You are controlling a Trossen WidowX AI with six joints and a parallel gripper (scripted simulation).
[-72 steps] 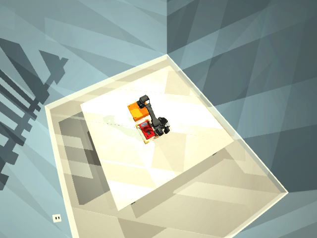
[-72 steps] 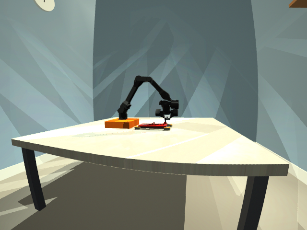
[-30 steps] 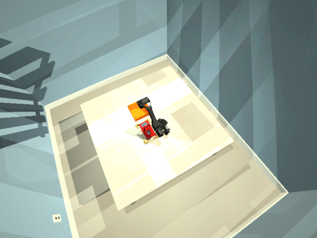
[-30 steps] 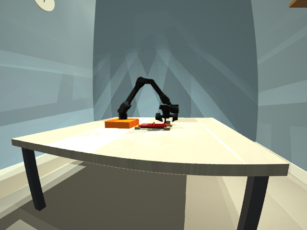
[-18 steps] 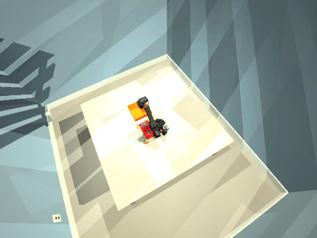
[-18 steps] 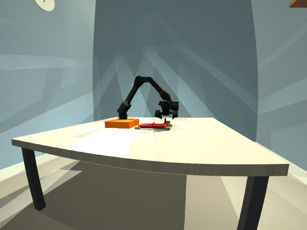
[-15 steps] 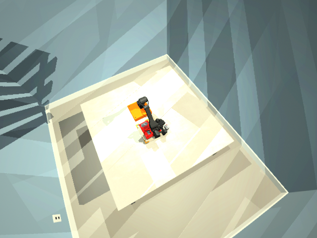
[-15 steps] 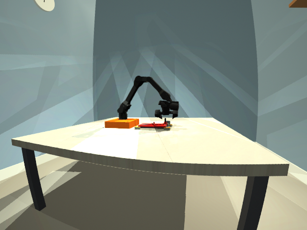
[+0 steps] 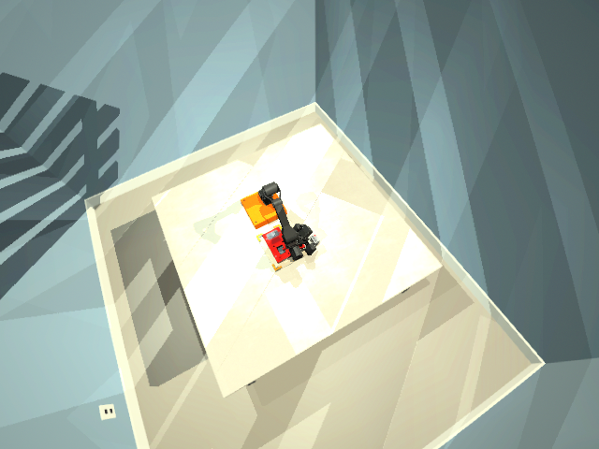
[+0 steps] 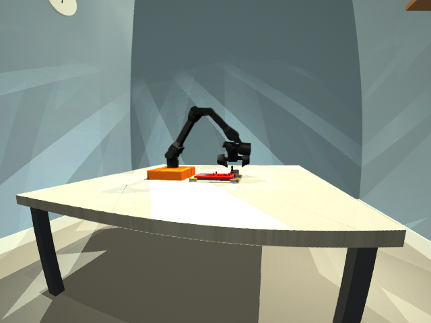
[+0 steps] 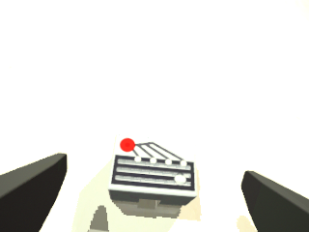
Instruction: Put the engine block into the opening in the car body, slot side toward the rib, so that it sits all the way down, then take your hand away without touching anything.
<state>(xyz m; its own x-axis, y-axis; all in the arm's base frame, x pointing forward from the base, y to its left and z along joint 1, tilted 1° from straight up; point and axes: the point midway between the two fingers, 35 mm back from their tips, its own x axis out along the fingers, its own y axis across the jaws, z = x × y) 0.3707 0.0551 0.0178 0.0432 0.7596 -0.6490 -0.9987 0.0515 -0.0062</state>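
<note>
Right now the engine block is 1 cm to the left of my gripper tip and 3 cm below it. From my gripper tip the other things lie so: pale base plate: 8 cm behind, 17 cm to the right, 3 cm below.
</note>
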